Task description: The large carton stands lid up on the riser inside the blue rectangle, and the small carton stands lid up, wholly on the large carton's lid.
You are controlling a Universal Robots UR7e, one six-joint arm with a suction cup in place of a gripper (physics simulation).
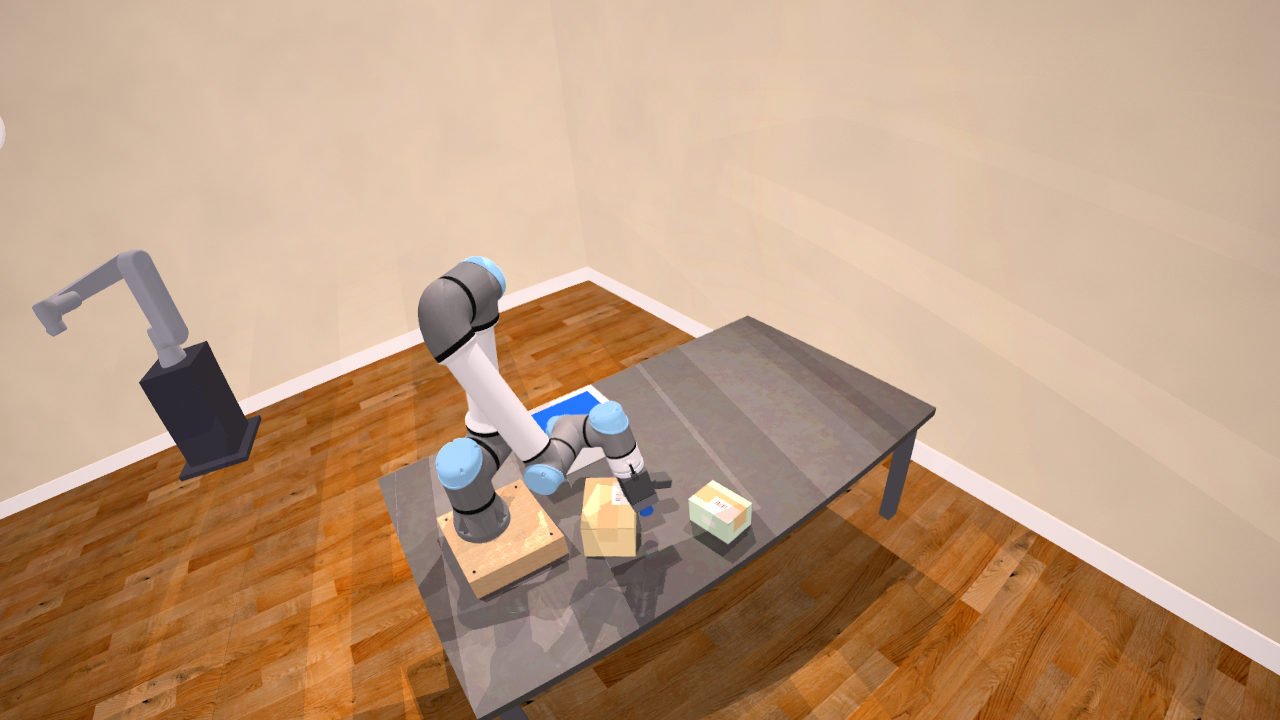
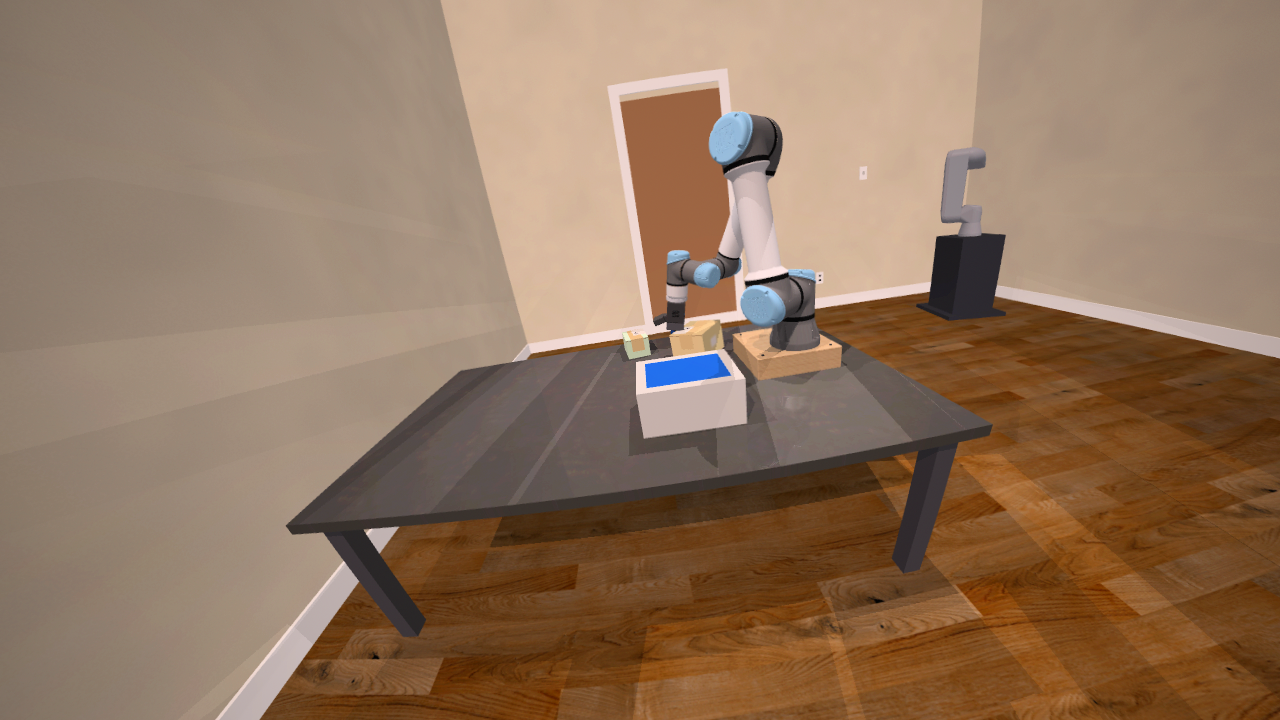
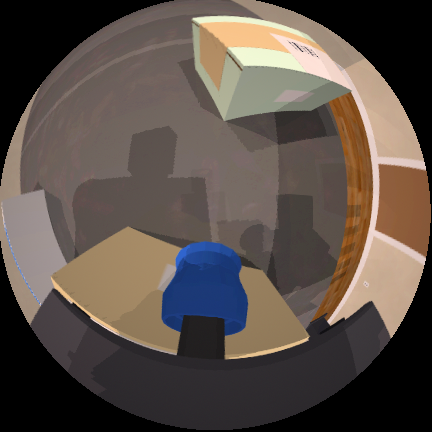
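Note:
The large tan carton [image 1: 609,532] [image 2: 696,337] [image 3: 116,273] stands on the grey table [image 1: 787,403] [image 2: 536,447] next to the arm's base. My suction cup [image 1: 646,510] [image 2: 669,323] [image 3: 207,257] points down at the carton's right edge, beside it, and holds nothing. The small pale-green carton [image 1: 719,510] [image 2: 636,345] [image 3: 266,80] stands on the table a little farther right, label up. The white riser [image 2: 689,412] [image 3: 28,233] with the blue rectangle [image 2: 687,369] [image 1: 573,407] on top stands behind the arm, with nothing on it.
The arm is mounted on a wooden base block [image 1: 515,555] [image 2: 787,357] at the table's corner. A second grey arm on a dark pedestal [image 1: 196,407] [image 2: 965,273] stands on the floor, away from the table. A brown door [image 2: 666,196] is in the wall.

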